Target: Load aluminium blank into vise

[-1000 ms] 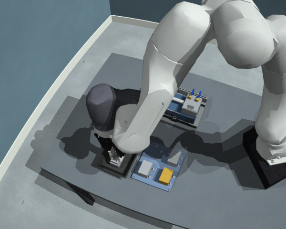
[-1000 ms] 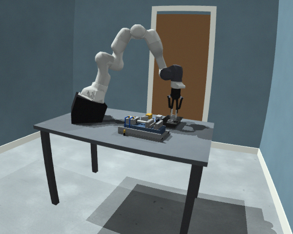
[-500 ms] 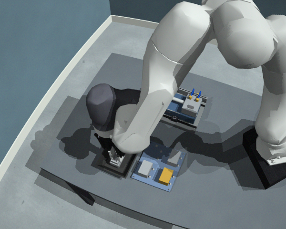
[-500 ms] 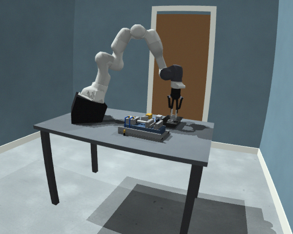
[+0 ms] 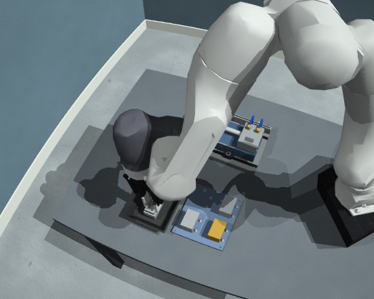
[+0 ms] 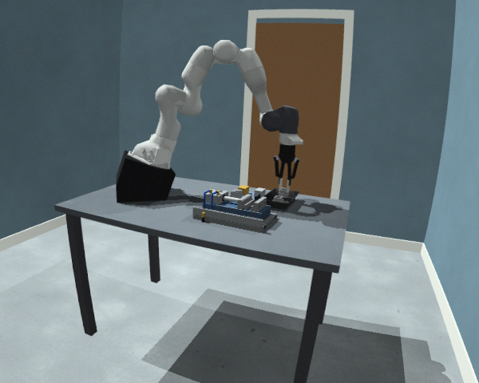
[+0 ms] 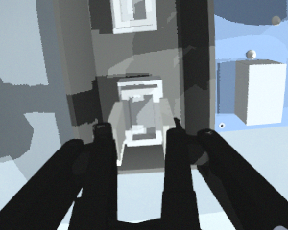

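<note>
Now: the blue infeed plate 17 cm behind my hand, 8 cm below it and 2 cm to the right of it. The rest, counted from my hand: fixed jaw (35 cm to the right, 7 cm behind); moving jaw (33 cm to the right, 13 cm behind); brass blank (21 cm behind, 6 cm below, 3 cm to the left).
</note>
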